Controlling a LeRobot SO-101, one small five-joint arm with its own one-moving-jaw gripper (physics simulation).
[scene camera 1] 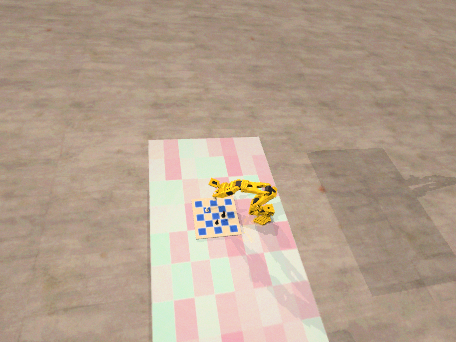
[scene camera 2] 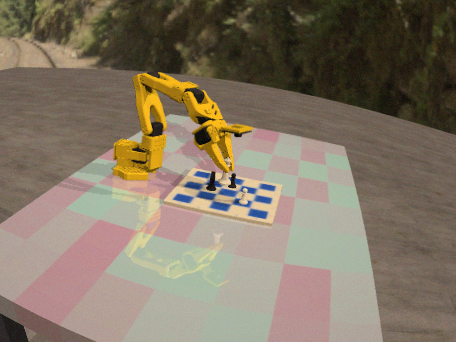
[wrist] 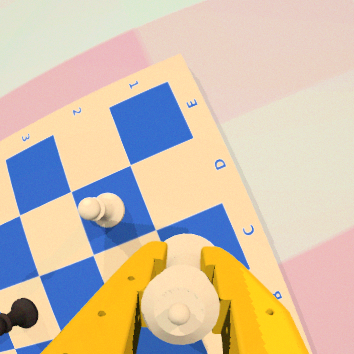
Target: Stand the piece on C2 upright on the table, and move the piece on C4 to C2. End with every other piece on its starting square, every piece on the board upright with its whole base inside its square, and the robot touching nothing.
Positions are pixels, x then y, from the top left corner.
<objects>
A board (wrist: 149, 138): 0.16 m from the lens. A white pawn (wrist: 107, 209) is 0.14 m from the lens. A tall white piece (wrist: 180, 302) is 0.05 m from the lens. The marked spots on the tall white piece and the board are 0.12 m apart.
</objects>
